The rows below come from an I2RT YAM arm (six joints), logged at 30 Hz.
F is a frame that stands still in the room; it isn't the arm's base.
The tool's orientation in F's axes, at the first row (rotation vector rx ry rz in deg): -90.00, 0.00, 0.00
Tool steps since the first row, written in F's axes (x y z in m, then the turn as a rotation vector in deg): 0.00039, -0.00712, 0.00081, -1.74, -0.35, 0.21; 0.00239, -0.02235, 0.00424, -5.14, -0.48, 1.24; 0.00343, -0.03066, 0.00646, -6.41, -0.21, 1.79; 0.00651, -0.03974, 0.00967, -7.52, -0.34, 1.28; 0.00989, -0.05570, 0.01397, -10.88, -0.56, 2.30; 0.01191, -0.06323, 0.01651, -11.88, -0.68, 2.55; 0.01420, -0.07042, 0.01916, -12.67, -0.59, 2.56; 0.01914, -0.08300, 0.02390, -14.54, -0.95, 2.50; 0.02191, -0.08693, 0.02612, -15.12, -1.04, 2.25
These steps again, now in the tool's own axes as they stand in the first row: 0.00039, -0.00081, -0.00712, -1.74, -0.21, -0.35; 0.00239, -0.00424, -0.02235, -5.14, -1.24, -0.48; 0.00343, -0.00646, -0.03066, -6.41, -1.79, -0.21; 0.00651, -0.00967, -0.03974, -7.52, -1.28, -0.34; 0.00989, -0.01397, -0.05570, -10.88, -2.30, -0.56; 0.01191, -0.01651, -0.06323, -11.88, -2.55, -0.68; 0.01420, -0.01916, -0.07042, -12.67, -2.56, -0.59; 0.01914, -0.02390, -0.08300, -14.54, -2.50, -0.95; 0.02191, -0.02612, -0.08693, -15.12, -2.25, -1.04
